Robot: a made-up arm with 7 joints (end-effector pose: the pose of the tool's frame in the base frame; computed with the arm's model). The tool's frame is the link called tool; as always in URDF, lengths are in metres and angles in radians. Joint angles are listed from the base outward.
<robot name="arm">
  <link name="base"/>
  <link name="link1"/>
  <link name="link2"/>
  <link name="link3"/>
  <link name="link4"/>
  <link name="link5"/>
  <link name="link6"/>
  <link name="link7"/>
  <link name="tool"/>
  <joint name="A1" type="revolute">
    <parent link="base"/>
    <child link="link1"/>
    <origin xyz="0.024 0.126 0.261" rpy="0 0 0"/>
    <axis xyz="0 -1 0"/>
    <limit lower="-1.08" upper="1.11" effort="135" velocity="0.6"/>
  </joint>
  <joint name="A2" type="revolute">
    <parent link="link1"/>
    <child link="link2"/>
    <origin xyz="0.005 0.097 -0.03" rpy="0 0 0"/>
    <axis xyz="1 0 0"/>
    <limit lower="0.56" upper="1.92" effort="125" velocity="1.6"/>
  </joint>
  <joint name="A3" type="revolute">
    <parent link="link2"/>
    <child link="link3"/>
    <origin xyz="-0.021 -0.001 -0.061" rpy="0 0 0"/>
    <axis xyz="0 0 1"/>
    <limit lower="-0.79" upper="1.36" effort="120" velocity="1.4"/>
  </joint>
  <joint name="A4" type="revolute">
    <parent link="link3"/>
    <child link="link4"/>
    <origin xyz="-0.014 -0.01 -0.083" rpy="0 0 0"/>
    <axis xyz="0 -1 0"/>
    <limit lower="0.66" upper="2.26" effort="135" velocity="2.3"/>
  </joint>
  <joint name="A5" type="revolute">
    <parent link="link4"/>
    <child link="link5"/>
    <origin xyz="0.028 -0.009 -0.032" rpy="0 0 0"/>
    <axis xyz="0 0 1"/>
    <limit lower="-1.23" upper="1.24" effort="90" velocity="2.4"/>
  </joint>
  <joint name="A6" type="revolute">
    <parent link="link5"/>
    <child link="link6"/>
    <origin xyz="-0.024 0.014 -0.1" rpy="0 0 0"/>
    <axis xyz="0 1 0"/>
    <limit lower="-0.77" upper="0.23" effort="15" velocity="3"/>
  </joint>
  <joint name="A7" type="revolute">
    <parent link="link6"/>
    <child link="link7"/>
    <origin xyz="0.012 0.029 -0.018" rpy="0 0 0"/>
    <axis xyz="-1 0 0"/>
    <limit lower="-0.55" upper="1.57" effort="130" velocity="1.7"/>
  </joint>
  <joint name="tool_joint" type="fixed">
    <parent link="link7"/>
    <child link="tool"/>
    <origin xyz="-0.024 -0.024 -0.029" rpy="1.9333 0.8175 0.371"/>
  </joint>
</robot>
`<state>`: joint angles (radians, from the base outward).
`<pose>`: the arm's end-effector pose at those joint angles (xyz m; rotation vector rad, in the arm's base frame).
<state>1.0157 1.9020 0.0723 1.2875 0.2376 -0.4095 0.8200</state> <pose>0.0703 0.4034 0.3739 -2.5756 1.0224 -0.7112</pose>
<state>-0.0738 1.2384 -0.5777 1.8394 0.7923 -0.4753 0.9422</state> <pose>0.0866 0.2836 0.0976 0.9884 -1.3064 -0.5718</pose>
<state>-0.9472 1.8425 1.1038 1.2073 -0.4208 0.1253 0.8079</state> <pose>0.1538 0.3879 0.3064 -2.8637 0.3575 0.6289</pose>
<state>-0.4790 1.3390 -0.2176 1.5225 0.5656 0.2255 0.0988</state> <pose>0.0799 0.3753 0.0835 2.2349 -0.1034 -0.3622</pose>
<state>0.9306 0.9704 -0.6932 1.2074 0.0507 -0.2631 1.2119</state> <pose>0.2331 0.3401 0.1852 2.0058 -1.4083 -0.7512</pose>
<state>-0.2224 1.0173 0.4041 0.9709 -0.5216 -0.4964 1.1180</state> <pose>0.0814 0.4348 0.1354 2.2401 -0.5202 -1.0779</pose>
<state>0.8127 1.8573 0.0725 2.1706 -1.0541 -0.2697 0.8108</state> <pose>0.0856 0.2584 0.3224 -1.6027 0.3249 0.1900</pose>
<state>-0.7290 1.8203 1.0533 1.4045 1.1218 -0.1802 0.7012</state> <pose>0.1663 0.3542 0.2793 1.7624 -1.3690 0.2924</pose>
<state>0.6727 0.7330 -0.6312 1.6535 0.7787 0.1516 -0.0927</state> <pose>0.2399 0.2278 0.1468 1.4244 -0.7823 0.5235</pose>
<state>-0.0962 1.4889 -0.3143 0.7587 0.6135 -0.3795 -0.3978</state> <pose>0.1053 0.5004 0.1627 2.8031 -0.0525 0.9800</pose>
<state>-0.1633 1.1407 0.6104 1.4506 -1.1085 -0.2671 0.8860</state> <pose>0.1131 0.3900 0.2364 -2.7008 0.3325 0.8544</pose>
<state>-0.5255 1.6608 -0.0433 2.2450 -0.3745 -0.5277 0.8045</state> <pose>0.0805 0.2643 0.1855 -1.4289 2.2807 1.5568</pose>
